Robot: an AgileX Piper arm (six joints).
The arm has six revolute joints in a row. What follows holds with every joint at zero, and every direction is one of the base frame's. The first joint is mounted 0.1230 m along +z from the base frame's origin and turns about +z. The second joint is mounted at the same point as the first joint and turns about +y. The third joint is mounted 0.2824 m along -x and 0.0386 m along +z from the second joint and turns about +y. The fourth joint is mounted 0.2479 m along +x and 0.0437 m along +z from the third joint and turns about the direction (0.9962, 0, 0.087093). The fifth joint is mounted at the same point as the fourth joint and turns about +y. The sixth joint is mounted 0.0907 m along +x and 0.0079 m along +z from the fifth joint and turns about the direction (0.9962, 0, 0.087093). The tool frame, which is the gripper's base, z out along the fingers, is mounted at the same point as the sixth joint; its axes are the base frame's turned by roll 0.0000, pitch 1.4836 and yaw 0.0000 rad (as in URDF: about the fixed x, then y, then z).
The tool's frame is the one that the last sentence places.
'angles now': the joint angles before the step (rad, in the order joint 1, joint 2, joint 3, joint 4, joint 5, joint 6). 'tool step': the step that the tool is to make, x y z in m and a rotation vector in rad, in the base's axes. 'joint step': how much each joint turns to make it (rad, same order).
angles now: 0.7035 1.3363 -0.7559 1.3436 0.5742 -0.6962
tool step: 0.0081 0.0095 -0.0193 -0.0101 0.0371 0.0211
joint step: -0.0002 0.0854 -0.0001 0.0859 0.0169 -0.0991
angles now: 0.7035 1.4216 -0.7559 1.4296 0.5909 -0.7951
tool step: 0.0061 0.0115 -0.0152 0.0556 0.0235 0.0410
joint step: -0.0008 0.0858 0.0000 0.1726 0.0620 -0.1844
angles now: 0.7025 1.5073 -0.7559 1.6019 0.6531 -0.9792
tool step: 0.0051 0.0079 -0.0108 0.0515 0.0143 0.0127
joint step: 0.0000 0.0630 0.0000 0.1299 0.0490 -0.1292
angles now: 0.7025 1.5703 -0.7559 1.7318 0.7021 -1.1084
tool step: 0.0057 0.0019 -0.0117 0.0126 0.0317 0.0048
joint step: -0.0149 0.0516 -0.0001 0.0405 0.0406 -0.0428
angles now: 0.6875 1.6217 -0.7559 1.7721 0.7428 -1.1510
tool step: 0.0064 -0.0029 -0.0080 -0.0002 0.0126 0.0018
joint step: -0.0268 0.0318 0.0000 0.0023 0.0294 -0.0237
